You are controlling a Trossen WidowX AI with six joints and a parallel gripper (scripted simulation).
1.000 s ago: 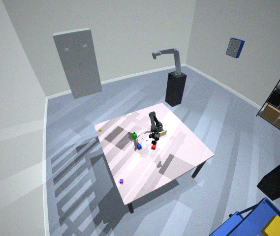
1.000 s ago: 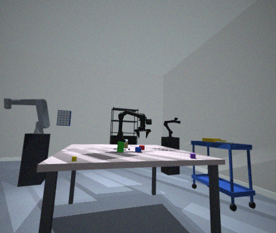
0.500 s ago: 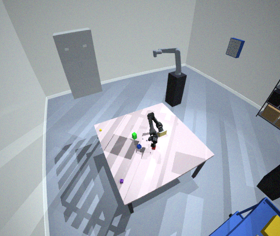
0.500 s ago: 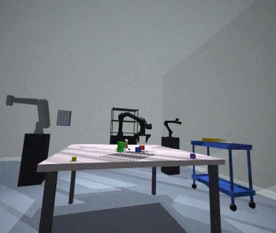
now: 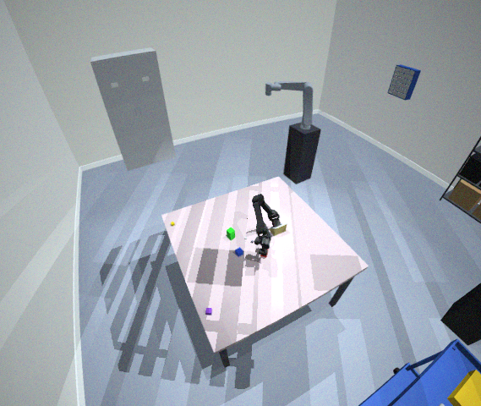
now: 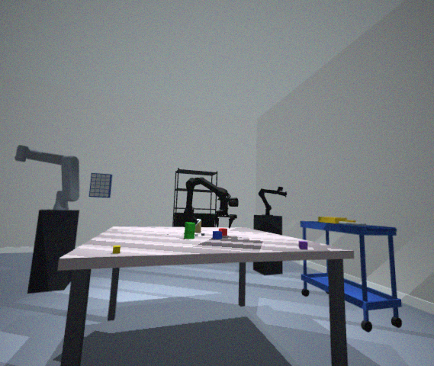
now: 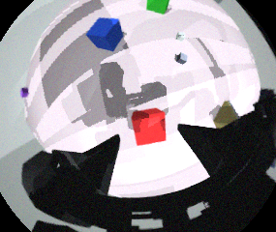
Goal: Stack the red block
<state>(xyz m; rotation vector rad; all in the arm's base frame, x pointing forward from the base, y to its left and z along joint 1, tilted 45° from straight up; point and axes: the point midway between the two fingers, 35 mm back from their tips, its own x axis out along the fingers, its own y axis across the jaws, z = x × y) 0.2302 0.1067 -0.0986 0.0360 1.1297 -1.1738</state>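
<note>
Now: gripper tip 30 mm above the red block. The rest, counted from my gripper tip: blue block: 160 mm ahead, 110 mm to the right, 30 mm below; yellow block: 680 mm to the right, 510 mm ahead, 40 mm below; purple block: 580 mm ahead, 200 mm to the left, 30 mm below.
</note>
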